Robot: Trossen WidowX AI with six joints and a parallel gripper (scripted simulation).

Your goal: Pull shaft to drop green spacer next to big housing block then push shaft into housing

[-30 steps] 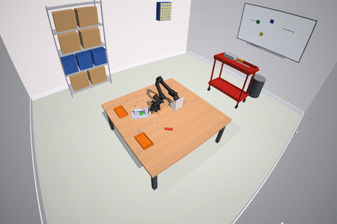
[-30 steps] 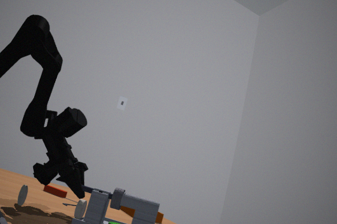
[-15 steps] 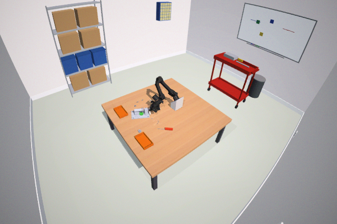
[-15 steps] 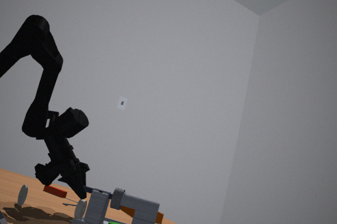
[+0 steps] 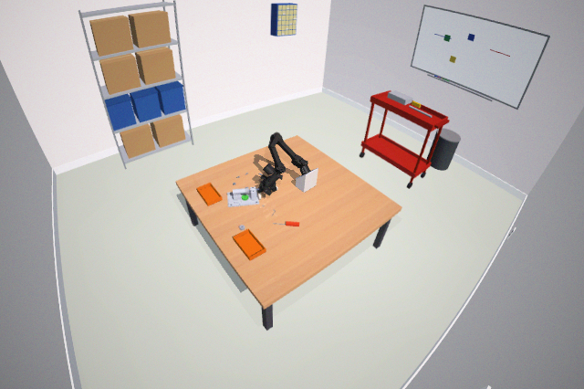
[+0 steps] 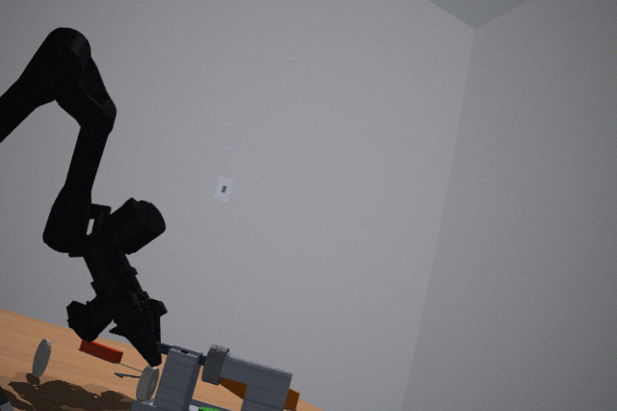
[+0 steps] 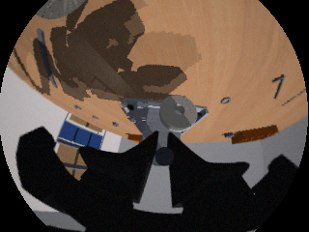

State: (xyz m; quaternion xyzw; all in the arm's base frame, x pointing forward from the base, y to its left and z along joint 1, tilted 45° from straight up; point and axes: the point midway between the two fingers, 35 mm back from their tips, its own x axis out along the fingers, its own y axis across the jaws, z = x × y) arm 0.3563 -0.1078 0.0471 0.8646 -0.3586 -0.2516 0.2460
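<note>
Now: the green spacer 90 mm ahead of my gripper tip, 50 mm to the right of it and 40 mm below it. Round my gripper tip: dark shaft 30 mm ahead, 20 mm to the right, 20 mm above.
</note>
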